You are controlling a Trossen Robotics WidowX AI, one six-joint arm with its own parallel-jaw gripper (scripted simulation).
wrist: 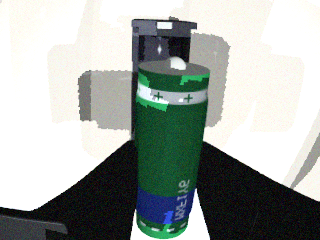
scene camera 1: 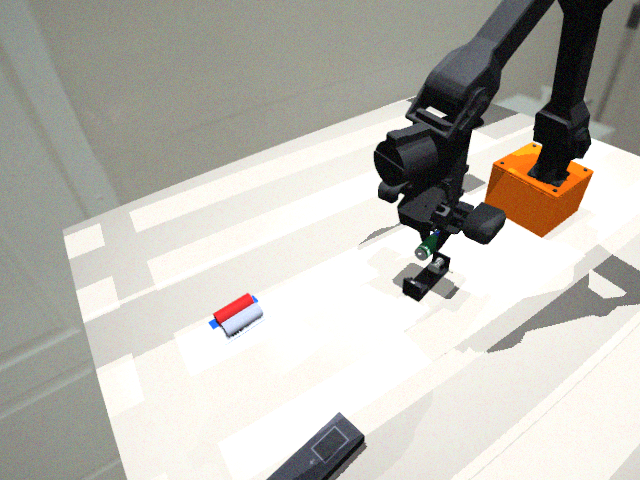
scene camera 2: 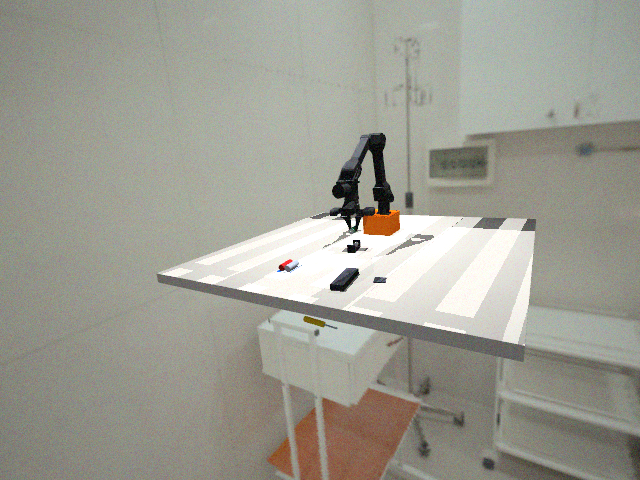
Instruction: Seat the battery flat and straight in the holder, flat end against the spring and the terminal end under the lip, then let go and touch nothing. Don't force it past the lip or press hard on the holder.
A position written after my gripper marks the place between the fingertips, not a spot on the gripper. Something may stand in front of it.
My gripper [scene camera 1: 431, 246] carries a battery [wrist: 172, 96]. I also see a card [scene camera 1: 233, 320].
My gripper shows as well in the wrist view [wrist: 165, 151].
